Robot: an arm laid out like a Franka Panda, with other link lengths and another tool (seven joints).
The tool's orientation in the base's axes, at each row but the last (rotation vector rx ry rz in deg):
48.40 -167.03 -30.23
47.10 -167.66 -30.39
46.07 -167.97 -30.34
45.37 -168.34 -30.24
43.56 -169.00 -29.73
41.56 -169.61 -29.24
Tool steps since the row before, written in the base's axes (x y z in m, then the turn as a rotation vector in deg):
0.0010 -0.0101 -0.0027 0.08 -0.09 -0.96
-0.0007 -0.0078 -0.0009 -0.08 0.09 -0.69
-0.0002 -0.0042 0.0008 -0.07 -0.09 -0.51
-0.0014 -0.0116 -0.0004 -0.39 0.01 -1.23
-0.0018 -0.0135 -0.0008 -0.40 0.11 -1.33
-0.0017 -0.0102 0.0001 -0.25 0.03 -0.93
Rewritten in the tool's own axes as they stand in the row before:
0.0046 -0.0094 -0.0007 0.01 -0.44 0.86
0.0046 -0.0062 -0.0015 0.05 -0.12 0.69
0.0023 -0.0030 -0.0020 0.12 -0.21 0.46
0.0070 -0.0089 -0.0030 0.38 -0.22 1.21
0.0081 -0.0105 -0.0032 0.34 -0.17 1.34
0.0062 -0.0077 -0.0030 0.23 -0.17 0.92

